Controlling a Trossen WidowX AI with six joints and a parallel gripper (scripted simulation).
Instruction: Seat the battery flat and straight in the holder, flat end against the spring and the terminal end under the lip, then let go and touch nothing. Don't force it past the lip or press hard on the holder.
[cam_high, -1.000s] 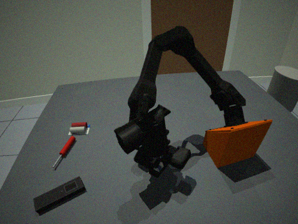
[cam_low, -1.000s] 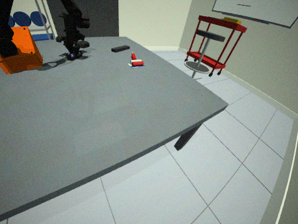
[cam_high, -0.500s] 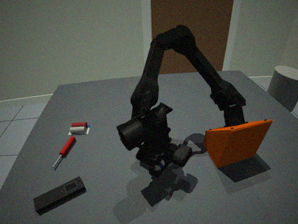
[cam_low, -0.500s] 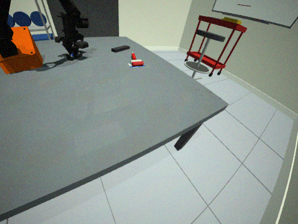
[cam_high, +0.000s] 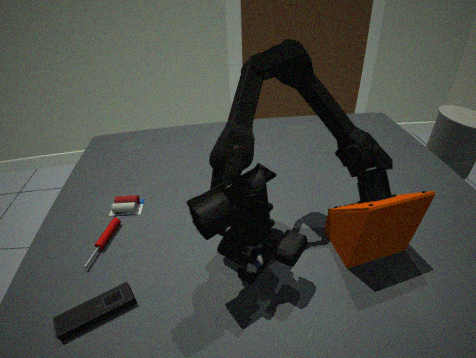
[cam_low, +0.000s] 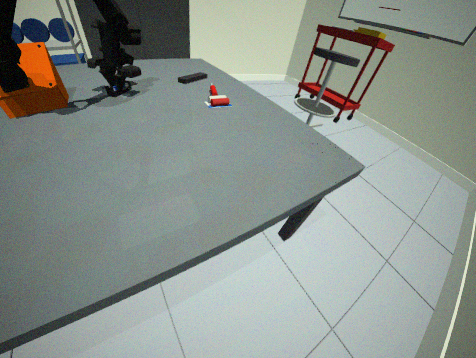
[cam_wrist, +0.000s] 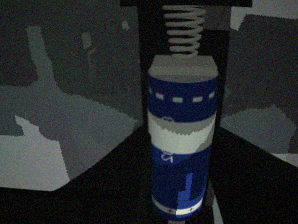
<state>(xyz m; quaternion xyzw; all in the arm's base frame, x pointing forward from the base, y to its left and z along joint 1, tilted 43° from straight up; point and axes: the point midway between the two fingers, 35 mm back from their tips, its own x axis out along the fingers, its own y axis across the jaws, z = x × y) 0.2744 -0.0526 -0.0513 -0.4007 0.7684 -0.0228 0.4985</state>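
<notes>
The battery is 10 mm above my gripper tip. The rest, counted from my gripper tip: black remote 350 mm ahead, 30 mm to the left, 10 mm above; red-handled screwdriver 350 mm ahead, 140 mm to the right.
</notes>
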